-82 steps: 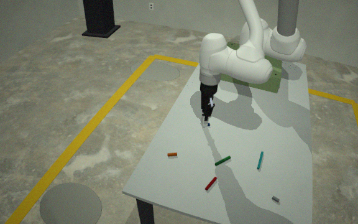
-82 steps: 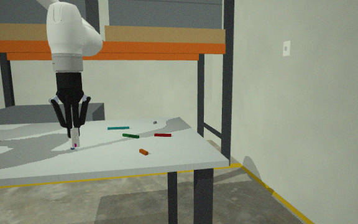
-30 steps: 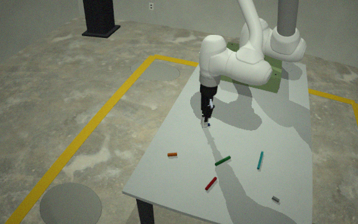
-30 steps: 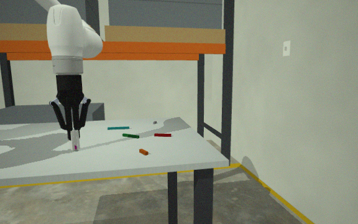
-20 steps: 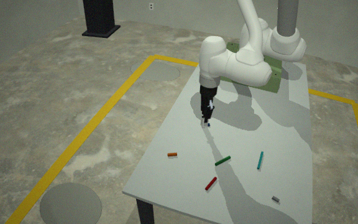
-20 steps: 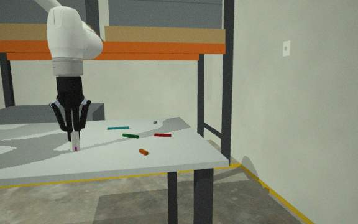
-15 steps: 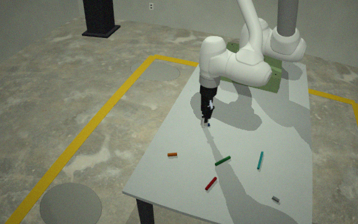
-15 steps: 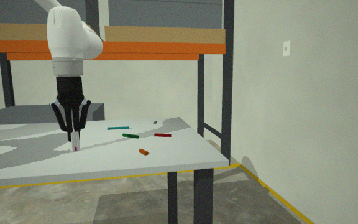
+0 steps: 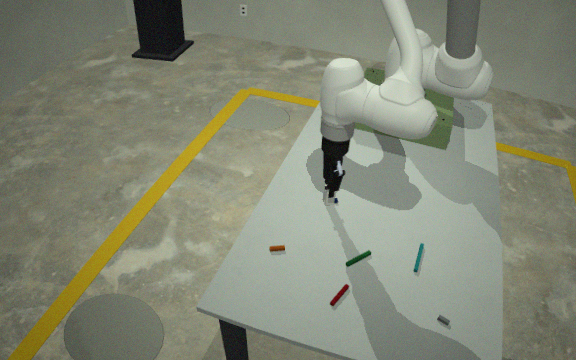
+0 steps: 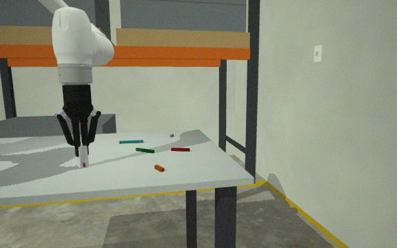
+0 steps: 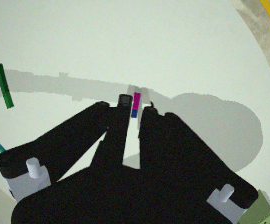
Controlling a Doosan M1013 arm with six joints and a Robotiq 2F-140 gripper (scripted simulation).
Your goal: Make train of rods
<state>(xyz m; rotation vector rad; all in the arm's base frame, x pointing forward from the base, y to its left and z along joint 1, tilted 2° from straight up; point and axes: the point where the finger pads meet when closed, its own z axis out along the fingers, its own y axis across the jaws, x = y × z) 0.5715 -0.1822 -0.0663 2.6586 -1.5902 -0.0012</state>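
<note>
The magenta rod is 3 cm below my hand. Also, from my hand: orange rod (22 cm ahead, 10 cm to the right, 3 cm below); green rod (20 cm ahead, 12 cm to the left, 3 cm below); blue rod (3 cm below, 2 cm to the left, 1 cm behind).
</note>
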